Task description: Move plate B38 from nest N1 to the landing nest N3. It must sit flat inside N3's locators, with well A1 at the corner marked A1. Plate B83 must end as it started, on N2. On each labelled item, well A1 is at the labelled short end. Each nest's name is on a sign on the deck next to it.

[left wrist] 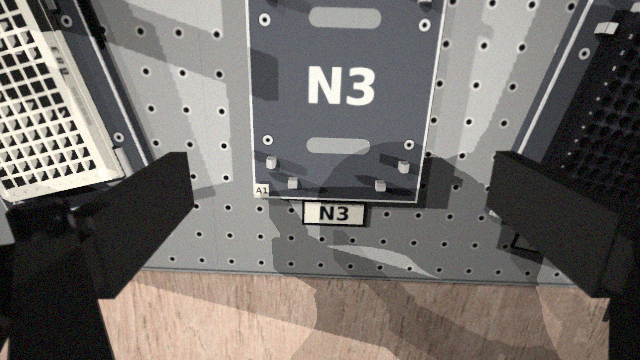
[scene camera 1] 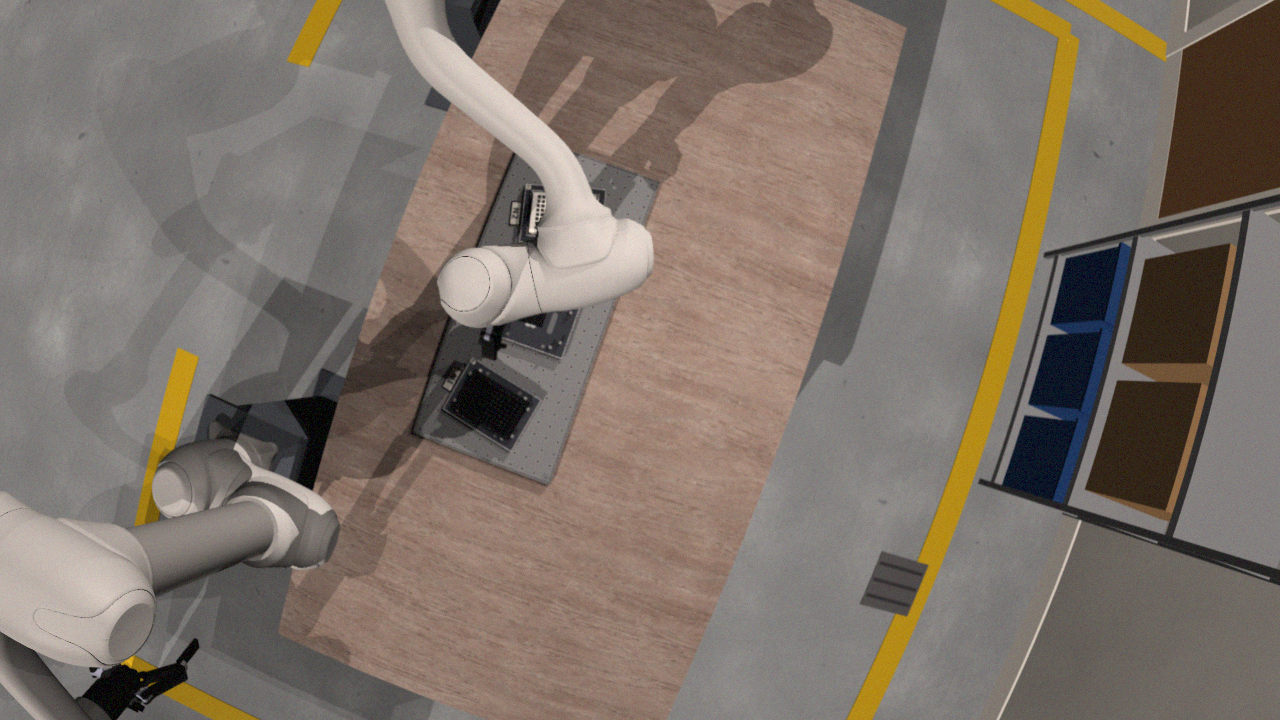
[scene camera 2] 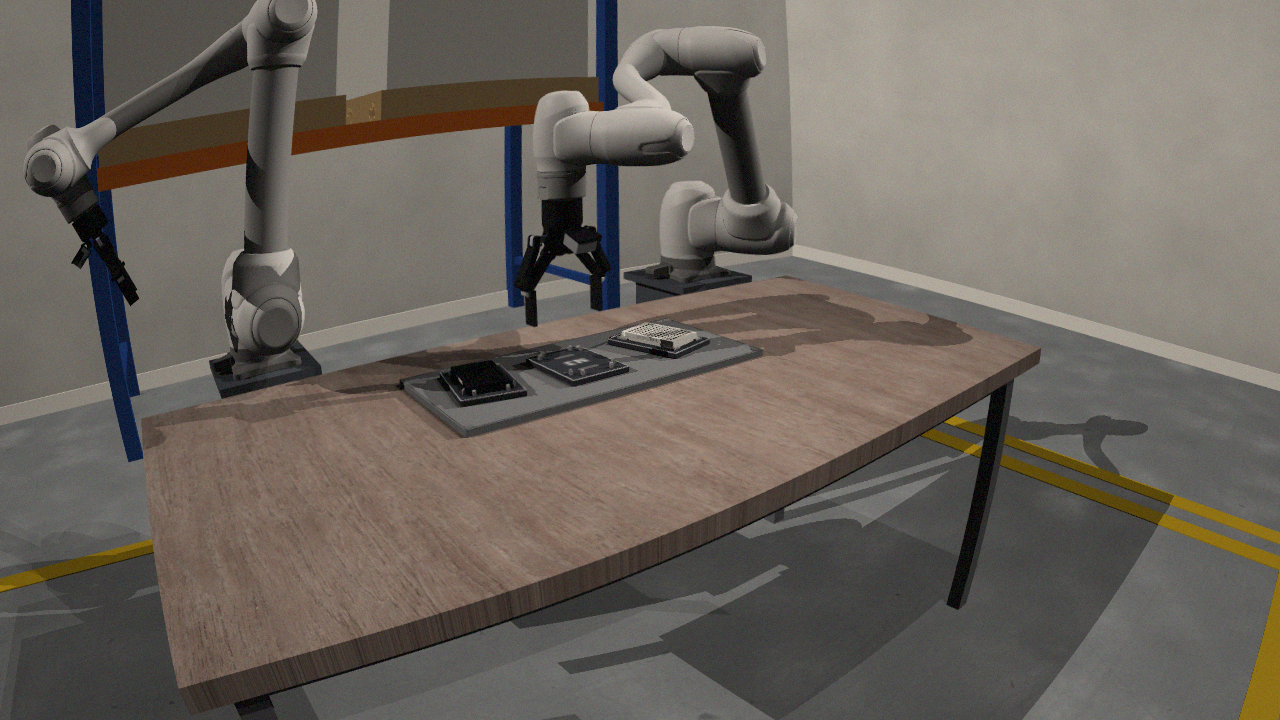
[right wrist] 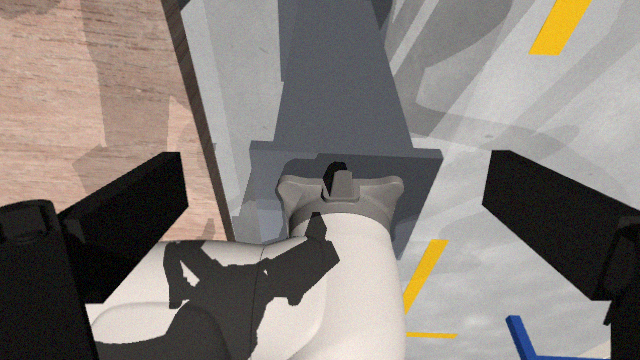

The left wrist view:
my left gripper: 340,179
white plate B83: 61,143
black plate B38: 588,146
nest N3: 276,51
N3 sign: 314,212
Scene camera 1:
my right gripper: 167,628
black plate B38: 480,399
arm pedestal: 312,417
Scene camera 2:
my left gripper: 564,317
my right gripper: 133,297
white plate B83: 659,335
black plate B38: 484,377
nest N3: 551,363
nest N1: 455,386
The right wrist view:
my right gripper: 335,179
arm pedestal: 338,89
